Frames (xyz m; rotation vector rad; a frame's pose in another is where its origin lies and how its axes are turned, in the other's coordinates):
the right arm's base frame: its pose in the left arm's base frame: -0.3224 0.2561 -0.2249 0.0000 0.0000 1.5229
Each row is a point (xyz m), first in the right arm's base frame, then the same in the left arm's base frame.
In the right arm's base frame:
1: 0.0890 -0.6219 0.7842
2: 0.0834 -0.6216 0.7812
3: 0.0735 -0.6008 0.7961
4: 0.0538 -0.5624 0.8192
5: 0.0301 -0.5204 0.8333
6: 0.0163 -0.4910 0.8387
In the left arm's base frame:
1: 0.3030 0.3152 0.5593
2: 0.3025 0.3096 0.5563
3: 0.2812 0.3008 0.5712
4: 0.2419 0.2829 0.5943
5: 0.1988 0.2612 0.6084
6: 0.1688 0.2489 0.6138

